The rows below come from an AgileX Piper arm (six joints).
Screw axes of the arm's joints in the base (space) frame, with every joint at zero. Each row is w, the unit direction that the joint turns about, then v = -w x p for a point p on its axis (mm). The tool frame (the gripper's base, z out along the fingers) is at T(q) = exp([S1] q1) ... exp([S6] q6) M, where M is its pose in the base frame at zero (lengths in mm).
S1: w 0 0 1 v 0.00 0.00 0.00
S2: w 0 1 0 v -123.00 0.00 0.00
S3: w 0 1 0 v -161.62 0.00 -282.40
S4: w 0.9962 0 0.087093 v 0.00 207.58 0.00
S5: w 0 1 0 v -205.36 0.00 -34.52
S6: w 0.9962 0 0.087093 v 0.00 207.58 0.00
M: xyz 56.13 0.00 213.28 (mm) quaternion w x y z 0.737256 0 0.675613 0
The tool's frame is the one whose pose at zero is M.
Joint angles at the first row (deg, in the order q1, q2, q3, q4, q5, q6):
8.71, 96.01, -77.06, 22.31, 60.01, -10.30
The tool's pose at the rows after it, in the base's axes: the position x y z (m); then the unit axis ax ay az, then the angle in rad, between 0 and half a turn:
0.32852 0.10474 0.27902 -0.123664 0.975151 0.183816 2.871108
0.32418 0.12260 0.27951 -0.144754 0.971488 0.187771 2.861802
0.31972 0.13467 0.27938 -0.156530 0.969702 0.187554 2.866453
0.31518 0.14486 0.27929 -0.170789 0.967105 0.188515 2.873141
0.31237 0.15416 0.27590 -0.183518 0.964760 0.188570 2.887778
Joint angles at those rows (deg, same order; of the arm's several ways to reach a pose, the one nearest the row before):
12.72, 96.01, -77.06, 22.31, 59.80, -10.30
15.84, 96.01, -77.06, 22.31, 58.59, -9.91
18.09, 96.01, -77.06, 21.79, 58.29, -8.89
19.97, 96.01, -77.06, 21.60, 58.29, -8.63
21.60, 96.57, -77.06, 21.49, 58.29, -8.56

